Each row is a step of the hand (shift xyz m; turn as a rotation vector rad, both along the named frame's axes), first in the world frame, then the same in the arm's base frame.
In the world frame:
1: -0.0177 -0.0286 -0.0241 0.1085 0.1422 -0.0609
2: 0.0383 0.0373 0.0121 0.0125 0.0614 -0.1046
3: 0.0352 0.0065 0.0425 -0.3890 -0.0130 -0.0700
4: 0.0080 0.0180 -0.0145 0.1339 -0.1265 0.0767
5: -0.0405 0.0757 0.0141 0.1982 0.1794 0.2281
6: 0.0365 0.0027 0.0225 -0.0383 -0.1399 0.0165
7: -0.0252 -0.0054 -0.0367 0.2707 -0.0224 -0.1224
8: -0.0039 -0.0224 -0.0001 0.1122 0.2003 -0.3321
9: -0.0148 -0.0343 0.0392 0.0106 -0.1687 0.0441
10: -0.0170 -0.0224 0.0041 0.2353 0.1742 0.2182
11: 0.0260 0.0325 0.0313 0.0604 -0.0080 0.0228
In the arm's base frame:
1: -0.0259 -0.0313 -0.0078 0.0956 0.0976 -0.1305
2: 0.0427 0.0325 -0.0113 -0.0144 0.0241 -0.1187
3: 0.0465 0.0132 0.0274 -0.3923 0.0296 0.0397
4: 0.0046 0.0112 -0.0212 0.1413 -0.1174 0.0780
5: -0.0292 0.0819 -0.0023 0.2684 0.2053 0.0964
6: 0.0416 0.0034 0.0102 -0.0415 -0.1203 0.0716
7: -0.0352 -0.0121 -0.0251 0.2207 -0.1018 -0.1723
8: -0.0053 -0.0204 0.0084 0.0237 0.0697 -0.3970
9: -0.0050 -0.0180 0.0508 0.0112 -0.1469 0.0939
10: -0.0166 -0.0171 0.0156 0.3005 0.1915 0.0798
11: 0.0362 0.0358 0.0109 0.0637 -0.0104 0.0080

